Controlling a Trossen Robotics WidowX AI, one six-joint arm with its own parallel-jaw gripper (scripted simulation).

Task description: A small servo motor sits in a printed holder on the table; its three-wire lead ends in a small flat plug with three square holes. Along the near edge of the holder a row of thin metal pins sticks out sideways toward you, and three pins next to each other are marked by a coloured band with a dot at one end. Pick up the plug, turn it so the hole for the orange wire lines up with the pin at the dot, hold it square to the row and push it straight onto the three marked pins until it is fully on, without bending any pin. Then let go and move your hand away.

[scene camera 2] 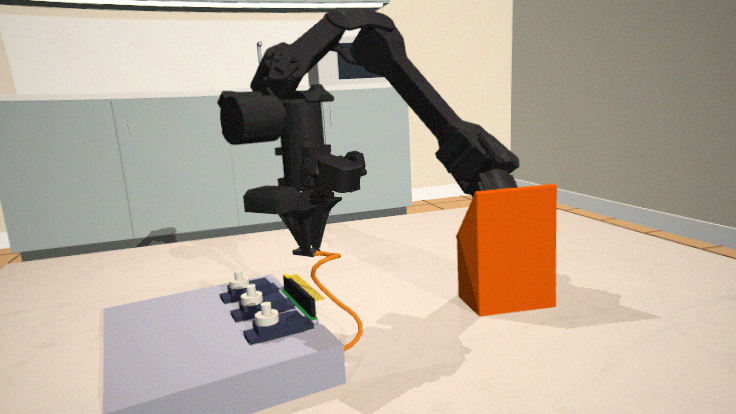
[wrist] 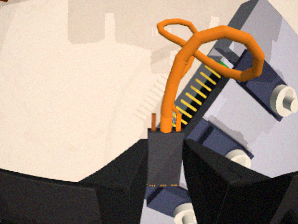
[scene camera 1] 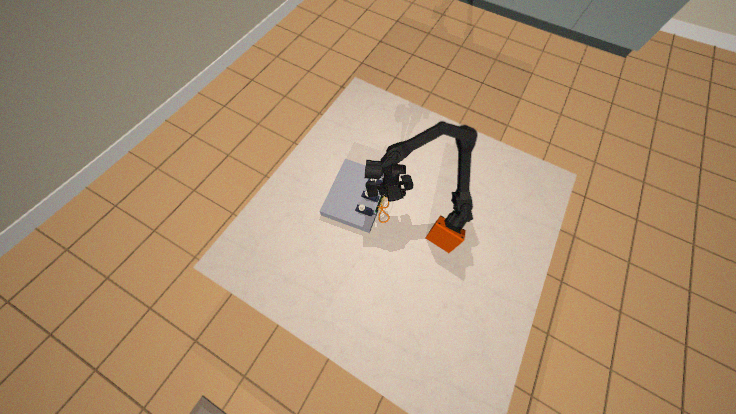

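A grey printed holder is there in the pictures, and so is my gripper. The wrist view has my gripper in it too, as does scene camera 1.
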